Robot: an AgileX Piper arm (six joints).
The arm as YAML. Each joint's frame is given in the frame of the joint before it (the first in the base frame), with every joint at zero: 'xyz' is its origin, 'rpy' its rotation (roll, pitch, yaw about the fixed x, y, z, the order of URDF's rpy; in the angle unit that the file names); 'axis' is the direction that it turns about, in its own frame. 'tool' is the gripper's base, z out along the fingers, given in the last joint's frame.
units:
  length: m
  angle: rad
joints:
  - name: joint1
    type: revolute
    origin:
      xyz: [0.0, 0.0, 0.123]
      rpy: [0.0, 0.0, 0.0]
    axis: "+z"
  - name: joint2
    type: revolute
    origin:
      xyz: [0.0, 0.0, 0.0]
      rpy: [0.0, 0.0, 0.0]
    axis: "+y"
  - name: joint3
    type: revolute
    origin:
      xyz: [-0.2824, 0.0, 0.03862]
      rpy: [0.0, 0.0, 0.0]
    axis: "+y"
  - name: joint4
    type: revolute
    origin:
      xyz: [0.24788, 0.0, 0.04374]
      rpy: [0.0, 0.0, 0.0]
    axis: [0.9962, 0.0, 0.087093]
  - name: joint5
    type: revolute
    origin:
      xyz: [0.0, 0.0, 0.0]
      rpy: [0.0, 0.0, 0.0]
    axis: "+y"
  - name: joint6
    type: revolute
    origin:
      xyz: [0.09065, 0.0, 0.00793]
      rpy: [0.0, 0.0, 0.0]
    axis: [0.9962, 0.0, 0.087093]
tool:
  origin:
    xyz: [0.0, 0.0, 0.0]
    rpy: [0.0, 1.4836, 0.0]
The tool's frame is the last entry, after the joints.
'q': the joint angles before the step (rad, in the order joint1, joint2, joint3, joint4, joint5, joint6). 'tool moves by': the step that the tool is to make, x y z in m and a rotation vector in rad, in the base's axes. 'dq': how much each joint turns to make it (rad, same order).
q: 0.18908, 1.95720, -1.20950, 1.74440, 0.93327, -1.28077
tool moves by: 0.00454, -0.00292, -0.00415, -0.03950, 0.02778, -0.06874
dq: 0.00209, -0.00006, 0.00002, 0.00001, -0.08137, 0.02702
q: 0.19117, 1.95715, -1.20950, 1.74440, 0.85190, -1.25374
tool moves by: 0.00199, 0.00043, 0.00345, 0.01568, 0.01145, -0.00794
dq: 0.00001, -0.00002, -0.01277, -0.00001, 0.00068, 0.02854
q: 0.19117, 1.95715, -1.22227, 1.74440, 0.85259, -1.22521
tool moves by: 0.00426, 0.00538, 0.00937, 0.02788, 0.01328, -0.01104
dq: 0.01196, 0.00000, -0.03607, 0.00002, -0.00848, 0.05706
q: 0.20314, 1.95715, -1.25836, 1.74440, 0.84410, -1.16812
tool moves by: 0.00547, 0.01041, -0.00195, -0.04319, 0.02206, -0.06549
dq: 0.03821, 0.00928, -0.02564, -0.00001, -0.11314, 0.03989
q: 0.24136, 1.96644, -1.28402, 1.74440, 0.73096, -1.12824
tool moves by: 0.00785, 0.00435, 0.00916, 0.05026, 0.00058, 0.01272
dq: 0.00058, 0.01926, -0.05662, 0.00000, 0.03183, 0.04689
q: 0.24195, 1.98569, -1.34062, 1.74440, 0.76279, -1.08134
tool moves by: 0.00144, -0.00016, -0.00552, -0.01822, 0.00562, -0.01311
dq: 0.00198, 0.00886, 0.00267, 0.00000, -0.02087, -0.00787
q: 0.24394, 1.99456, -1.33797, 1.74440, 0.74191, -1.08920
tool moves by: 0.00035, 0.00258, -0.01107, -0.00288, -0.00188, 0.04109
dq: 0.00001, 0.02907, 0.00001, 0.00001, 0.03722, -0.03502
